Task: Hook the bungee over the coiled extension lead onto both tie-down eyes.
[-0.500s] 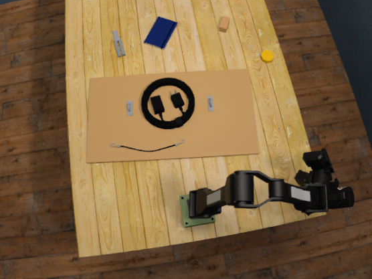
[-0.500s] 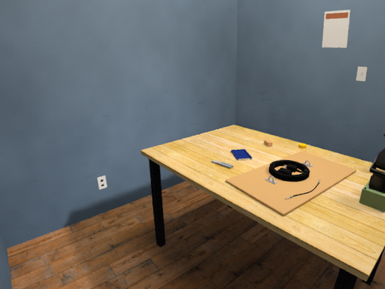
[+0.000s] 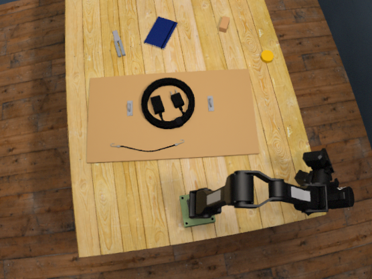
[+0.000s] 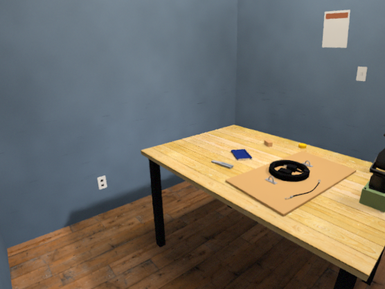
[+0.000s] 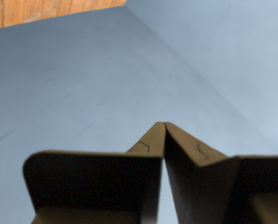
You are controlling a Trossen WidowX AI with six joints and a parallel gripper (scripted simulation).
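The black coiled extension lead is 440 mm to the left of my hand, 340 mm ahead of it and 160 mm below it. The rest, counted from my hand: tan block (650 mm ahead, 180 mm below, 150 mm to the left); board (440 mm to the left, 310 mm ahead, 190 mm below); yellow disc (480 mm ahead, 180 mm below, 20 mm to the left).
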